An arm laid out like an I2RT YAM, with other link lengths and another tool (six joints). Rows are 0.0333 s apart.
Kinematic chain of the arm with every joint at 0, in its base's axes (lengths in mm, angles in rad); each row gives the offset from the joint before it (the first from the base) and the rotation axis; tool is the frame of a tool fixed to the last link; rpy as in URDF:
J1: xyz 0 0 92.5 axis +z
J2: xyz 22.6 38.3 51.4 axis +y
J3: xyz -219.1 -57.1 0 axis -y
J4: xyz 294 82.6 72 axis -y
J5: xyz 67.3 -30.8 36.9 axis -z
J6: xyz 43.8 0 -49.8 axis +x
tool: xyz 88 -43 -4 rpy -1.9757 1.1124 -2.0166
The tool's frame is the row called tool.
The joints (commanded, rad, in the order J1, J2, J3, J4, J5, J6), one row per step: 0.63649 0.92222 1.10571 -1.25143 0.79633 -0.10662; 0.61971 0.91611 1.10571 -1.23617 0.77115 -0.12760; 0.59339 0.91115 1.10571 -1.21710 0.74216 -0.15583; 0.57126 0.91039 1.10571 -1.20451 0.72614 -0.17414; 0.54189 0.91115 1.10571 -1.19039 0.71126 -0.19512; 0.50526 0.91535 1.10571 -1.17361 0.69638 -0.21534; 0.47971 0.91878 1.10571 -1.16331 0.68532 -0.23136; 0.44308 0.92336 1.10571 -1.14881 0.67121 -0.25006; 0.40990 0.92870 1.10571 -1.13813 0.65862 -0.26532
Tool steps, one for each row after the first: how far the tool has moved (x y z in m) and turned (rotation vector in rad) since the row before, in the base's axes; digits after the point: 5 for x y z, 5 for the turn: 0.00245 -0.00078 -0.00026 0.01569 0.00329 0.00853; 0.00381 -0.00210 -0.00033 0.01451 0.00441 0.00614; 0.00309 -0.00258 -0.00030 0.00598 0.00265 -0.00214; 0.00387 -0.00422 -0.00027 0.00319 0.00252 -0.00805; 0.00491 -0.00571 -0.00075 0.00319 0.00242 -0.01558; 0.00336 -0.00407 -0.00073 0.00045 0.00403 -0.00914; 0.00446 -0.00635 -0.00087 0.00227 0.00315 -0.01665; 0.00377 -0.00606 -0.00123 0.00149 0.00515 -0.01613
